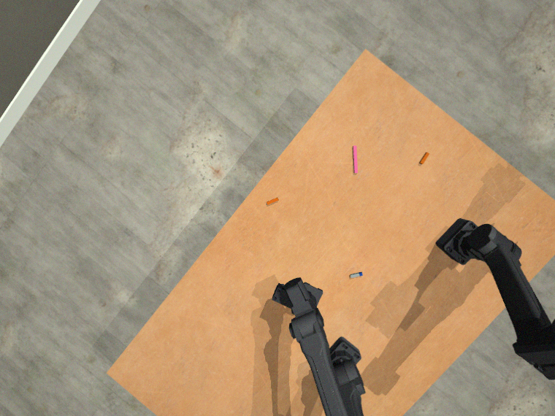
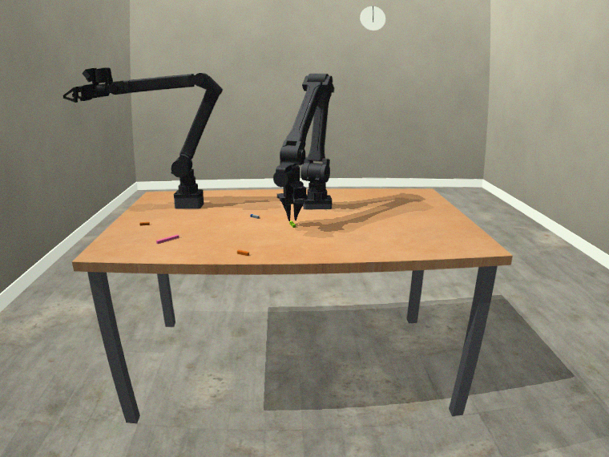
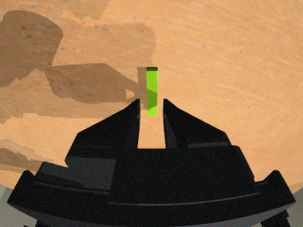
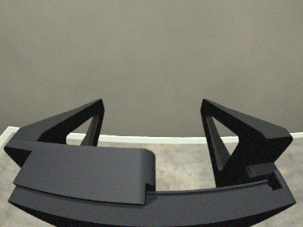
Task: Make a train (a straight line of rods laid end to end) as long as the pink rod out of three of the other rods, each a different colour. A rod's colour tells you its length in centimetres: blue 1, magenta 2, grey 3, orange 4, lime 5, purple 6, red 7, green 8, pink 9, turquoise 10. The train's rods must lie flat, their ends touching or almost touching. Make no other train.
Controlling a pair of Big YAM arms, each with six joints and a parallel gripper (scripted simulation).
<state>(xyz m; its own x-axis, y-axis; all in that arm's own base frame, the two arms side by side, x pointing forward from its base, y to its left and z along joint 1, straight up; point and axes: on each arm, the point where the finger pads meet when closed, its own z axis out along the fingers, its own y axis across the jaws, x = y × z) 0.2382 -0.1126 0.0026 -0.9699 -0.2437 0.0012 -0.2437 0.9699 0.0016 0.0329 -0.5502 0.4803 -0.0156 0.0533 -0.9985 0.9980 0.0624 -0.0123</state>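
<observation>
The lime rod lies 2 cm below my left hand. Round my left hand: pink rod 18 cm ahead, 43 cm to the right, 2 cm below; then grey rod 9 cm behind, 15 cm to the right, 2 cm below; then blue rod 10 cm behind, 16 cm to the right, 2 cm below.
</observation>
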